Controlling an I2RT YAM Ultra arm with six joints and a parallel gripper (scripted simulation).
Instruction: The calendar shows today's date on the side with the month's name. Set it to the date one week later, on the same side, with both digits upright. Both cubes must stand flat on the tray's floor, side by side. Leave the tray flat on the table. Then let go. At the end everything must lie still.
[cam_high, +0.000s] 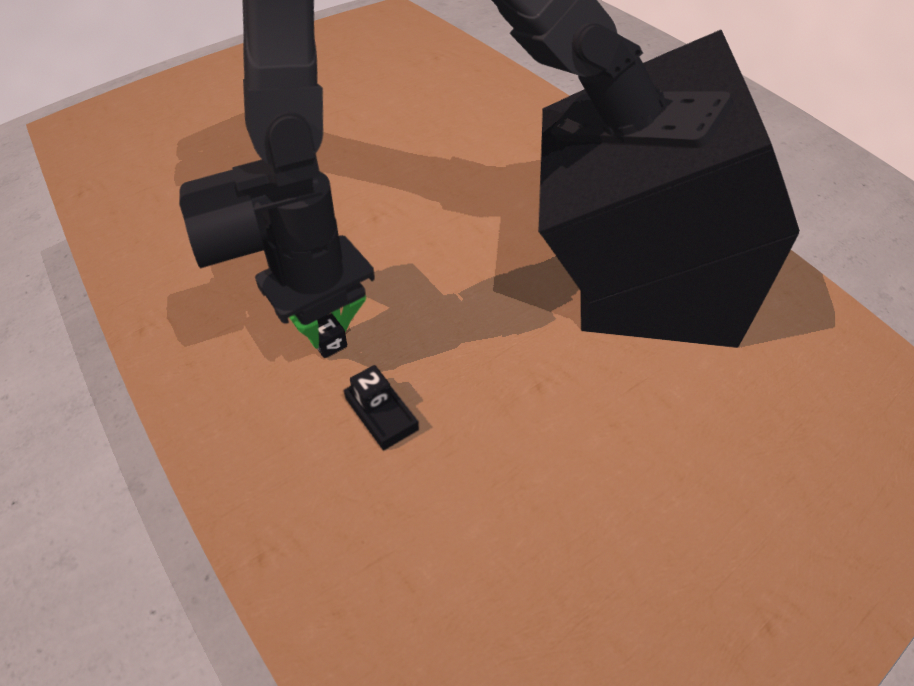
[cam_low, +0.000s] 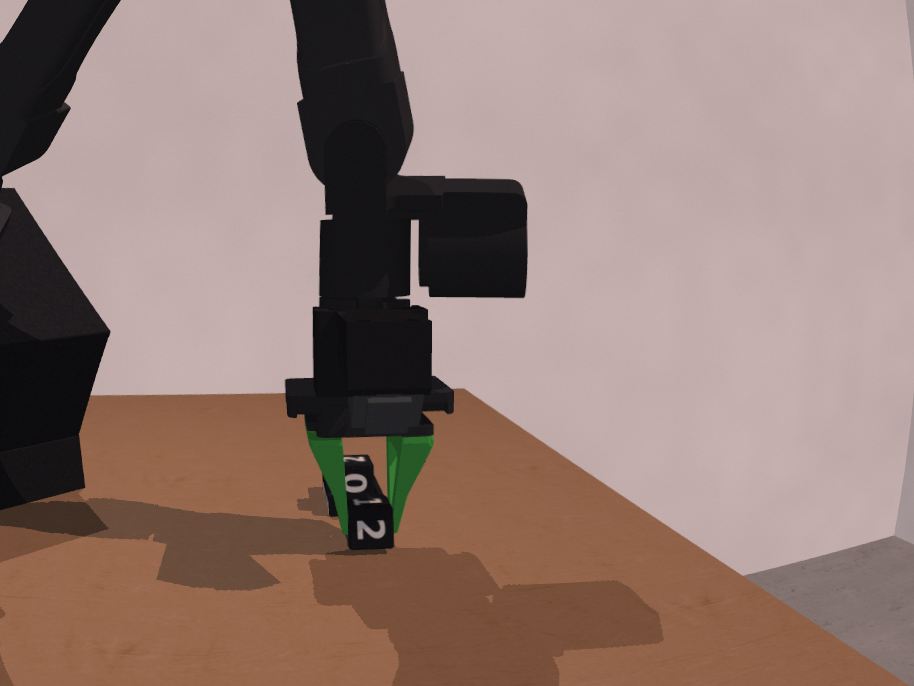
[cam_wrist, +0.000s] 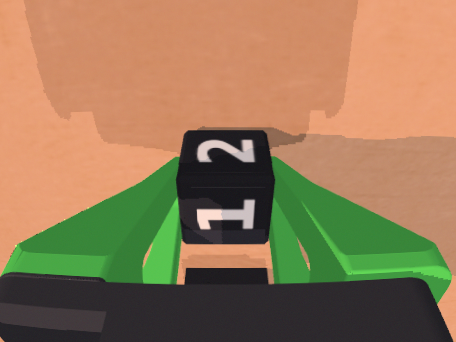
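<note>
Right now the black tray is 100 mm to the left of my hand, 30 mm ahead of it and 10 mm below it.
</note>
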